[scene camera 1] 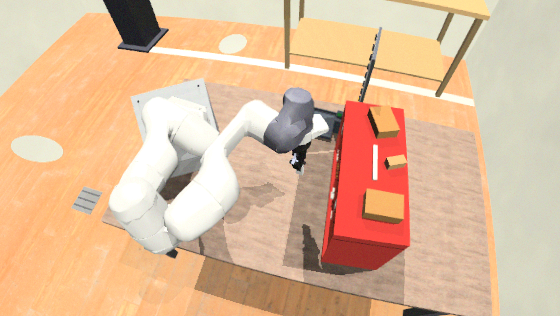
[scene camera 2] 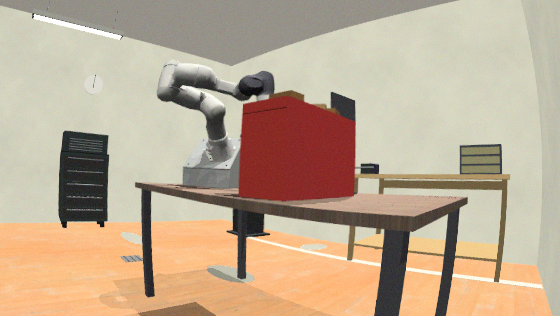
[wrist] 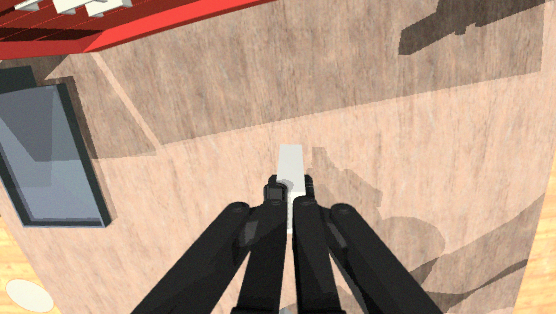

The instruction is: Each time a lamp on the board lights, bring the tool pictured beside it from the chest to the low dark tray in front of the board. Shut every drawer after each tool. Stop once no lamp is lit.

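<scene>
The red chest point(scene camera 1: 368, 236) point(scene camera 2: 297, 153) point(wrist: 115, 23) stands on the right side of the table, and its drawer fronts with white handles point(scene camera 1: 332, 194) point(wrist: 68, 5) look flush. My gripper point(scene camera 1: 298, 167) point(wrist: 290, 161) is shut and empty, its white pads pressed together. It hangs above the bare table just left of the chest front. The low dark tray point(scene camera 1: 332, 125) point(wrist: 86, 156) lies beyond it, partly hidden by my wrist, and its grey inside shows no tool. The thin dark board point(scene camera 1: 370, 66) point(scene camera 2: 343, 105) stands behind the tray. A small green spot point(scene camera 1: 338, 114) shows at its foot.
Three tan boxes point(scene camera 1: 383, 121) point(scene camera 1: 395, 161) point(scene camera 1: 383, 205) and a white strip point(scene camera 1: 374, 162) lie on the chest top. A wooden shelf table point(scene camera 1: 364, 51) point(scene camera 2: 431, 177) stands behind. My base plate point(scene camera 1: 175, 94) is at the table's left. A black cabinet point(scene camera 2: 83, 177) stands by the wall.
</scene>
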